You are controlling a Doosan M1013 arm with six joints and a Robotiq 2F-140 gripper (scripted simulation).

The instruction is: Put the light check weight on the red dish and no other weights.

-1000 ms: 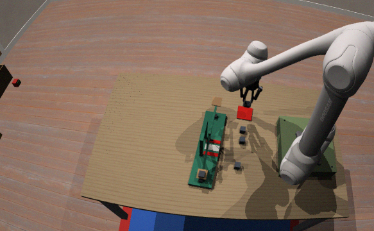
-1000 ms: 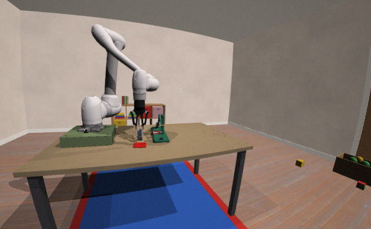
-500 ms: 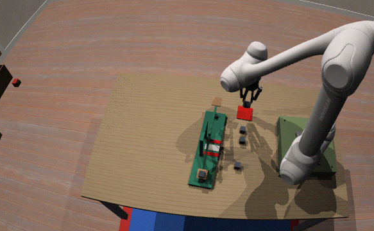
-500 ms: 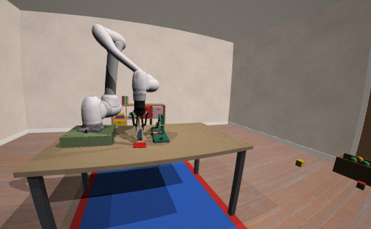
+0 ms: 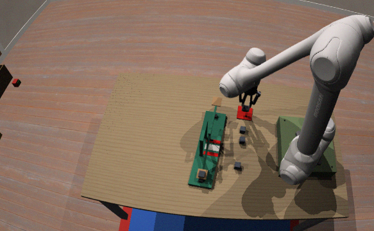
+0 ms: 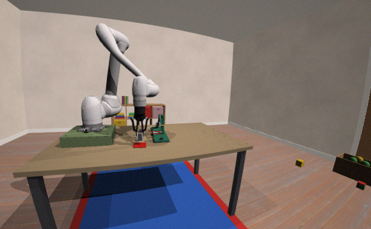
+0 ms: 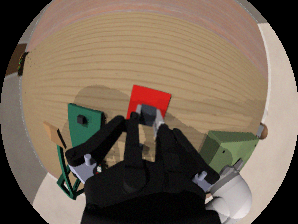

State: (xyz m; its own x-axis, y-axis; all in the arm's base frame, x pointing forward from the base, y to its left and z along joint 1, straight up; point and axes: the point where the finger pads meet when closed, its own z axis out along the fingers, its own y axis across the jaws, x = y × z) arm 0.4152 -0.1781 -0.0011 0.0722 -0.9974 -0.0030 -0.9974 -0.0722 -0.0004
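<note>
The red dish is 70 mm below my hand. Round my hand: green rocker balance (270 mm to the left, 150 mm ahead, 20 mm above).
</note>
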